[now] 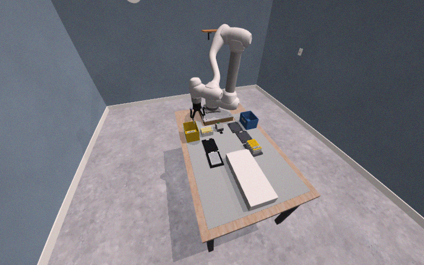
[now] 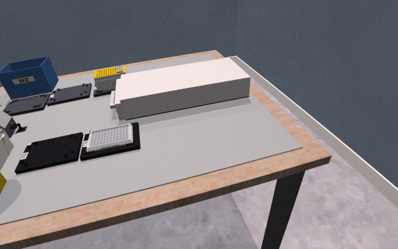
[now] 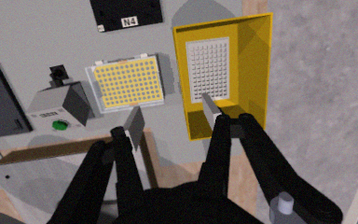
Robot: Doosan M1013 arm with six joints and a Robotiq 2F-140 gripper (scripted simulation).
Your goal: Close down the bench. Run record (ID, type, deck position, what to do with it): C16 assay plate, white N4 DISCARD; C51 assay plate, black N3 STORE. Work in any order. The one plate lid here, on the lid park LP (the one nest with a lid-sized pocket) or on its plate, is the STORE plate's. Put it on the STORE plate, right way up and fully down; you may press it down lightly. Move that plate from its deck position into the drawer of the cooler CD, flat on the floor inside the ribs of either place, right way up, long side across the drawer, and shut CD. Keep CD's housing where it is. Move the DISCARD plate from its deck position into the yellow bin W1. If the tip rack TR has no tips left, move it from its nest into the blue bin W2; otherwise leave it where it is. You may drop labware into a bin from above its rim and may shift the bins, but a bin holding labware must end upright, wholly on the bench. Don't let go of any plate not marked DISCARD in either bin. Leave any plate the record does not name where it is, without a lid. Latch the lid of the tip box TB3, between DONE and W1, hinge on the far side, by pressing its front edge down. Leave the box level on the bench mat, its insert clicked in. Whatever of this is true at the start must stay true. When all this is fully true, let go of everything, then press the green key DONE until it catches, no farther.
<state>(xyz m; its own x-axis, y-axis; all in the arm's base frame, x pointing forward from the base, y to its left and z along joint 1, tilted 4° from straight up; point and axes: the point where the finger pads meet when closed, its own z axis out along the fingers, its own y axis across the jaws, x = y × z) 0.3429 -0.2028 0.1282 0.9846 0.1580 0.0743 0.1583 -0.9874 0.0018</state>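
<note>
Now: the green DONE key 220 mm to the left of my hand, 110 mm below it and 60 mm behind it. From my hand the other things lie so: yellow bin W1: 140 mm below, 80 mm to the right, 20 mm ahead; then white plate: 170 mm below, 80 mm to the right, 20 mm ahead; then black nest: 190 mm ahead, 170 mm below, 80 mm to the left.
</note>
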